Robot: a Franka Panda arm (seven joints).
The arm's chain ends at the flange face. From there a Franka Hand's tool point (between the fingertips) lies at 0.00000 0.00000 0.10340 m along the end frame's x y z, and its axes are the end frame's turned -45 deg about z.
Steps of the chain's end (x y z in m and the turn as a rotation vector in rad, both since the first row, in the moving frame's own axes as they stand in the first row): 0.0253 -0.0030 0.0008 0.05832 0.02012 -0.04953; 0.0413 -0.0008 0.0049 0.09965 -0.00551 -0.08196; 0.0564 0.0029 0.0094 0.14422 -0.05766 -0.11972
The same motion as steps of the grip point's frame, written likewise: 0.0257 0.0128 0.0006 0.02701 0.05547 -0.04953; 0.0363 0.0207 0.0044 0.07436 0.06657 -0.08196; 0.0432 0.0269 0.0082 0.14275 0.06121 -0.11972
